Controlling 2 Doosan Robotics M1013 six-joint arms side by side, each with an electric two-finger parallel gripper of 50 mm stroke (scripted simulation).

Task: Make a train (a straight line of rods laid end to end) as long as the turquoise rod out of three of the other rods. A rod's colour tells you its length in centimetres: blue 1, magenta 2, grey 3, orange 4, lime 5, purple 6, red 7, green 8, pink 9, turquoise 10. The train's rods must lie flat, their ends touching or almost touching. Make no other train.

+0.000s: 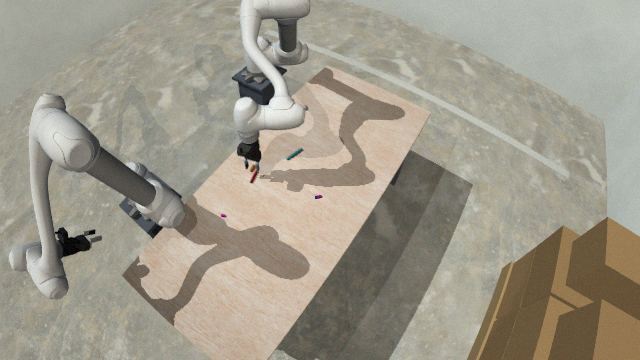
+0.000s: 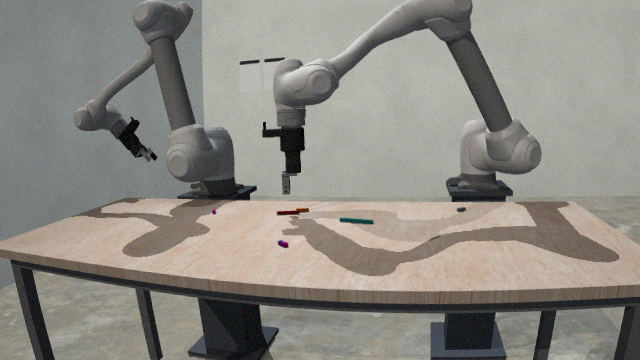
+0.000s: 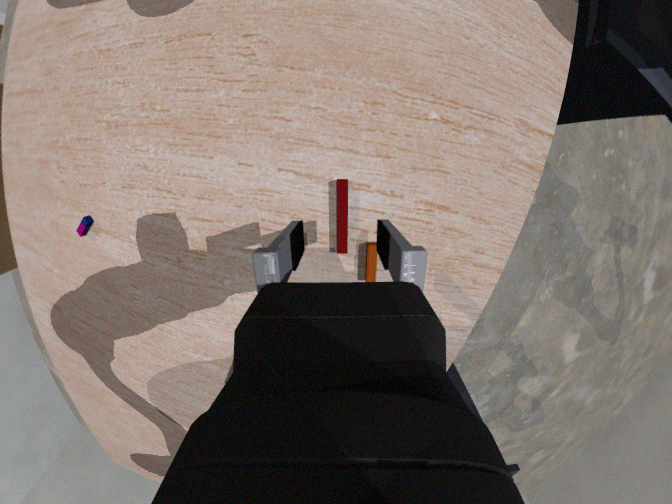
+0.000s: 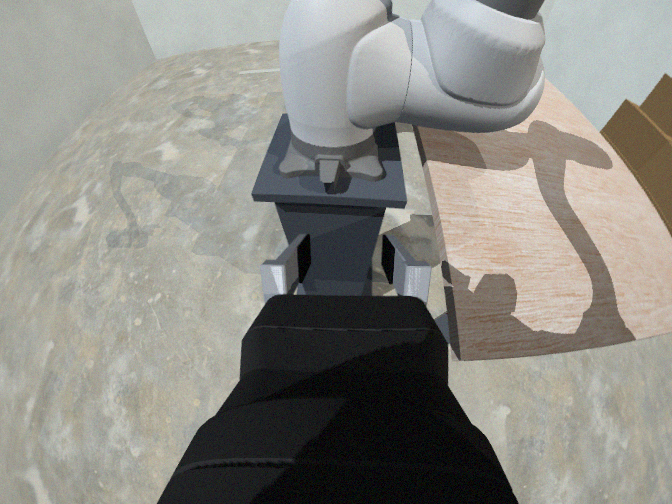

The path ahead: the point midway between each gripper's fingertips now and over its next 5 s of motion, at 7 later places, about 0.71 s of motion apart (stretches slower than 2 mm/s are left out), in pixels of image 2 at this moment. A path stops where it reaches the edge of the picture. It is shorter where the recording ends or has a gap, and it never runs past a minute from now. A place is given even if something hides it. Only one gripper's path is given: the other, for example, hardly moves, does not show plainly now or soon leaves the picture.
My left gripper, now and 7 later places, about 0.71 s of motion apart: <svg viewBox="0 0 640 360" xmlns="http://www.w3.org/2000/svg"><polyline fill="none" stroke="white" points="286,192 286,194 287,203 287,208 287,210 287,210 286,182 278,187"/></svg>
